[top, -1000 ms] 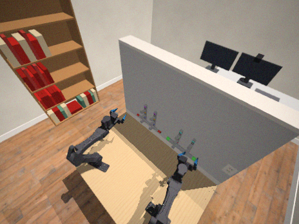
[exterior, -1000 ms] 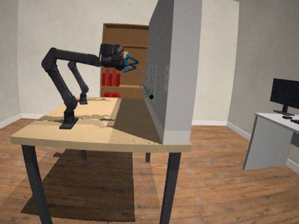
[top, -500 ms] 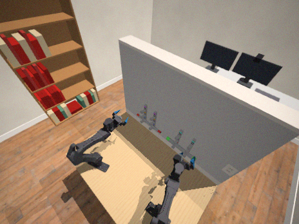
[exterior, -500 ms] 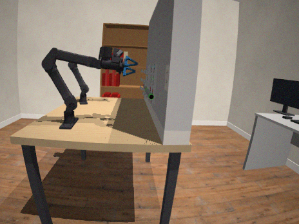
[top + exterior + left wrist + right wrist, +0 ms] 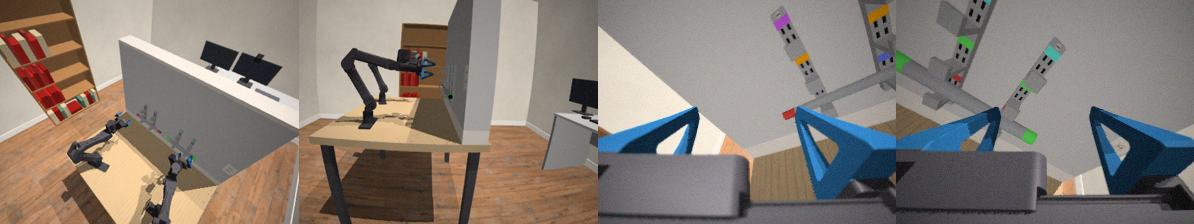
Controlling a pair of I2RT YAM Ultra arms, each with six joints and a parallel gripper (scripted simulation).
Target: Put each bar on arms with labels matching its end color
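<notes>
Now: the green-ended bar 150 mm below my right hand, 120 mm ahead of it and 70 mm to the left of it. Also, from my right hand: grey wall panel 240 mm ahead, 230 mm to the left, 100 mm above.
</notes>
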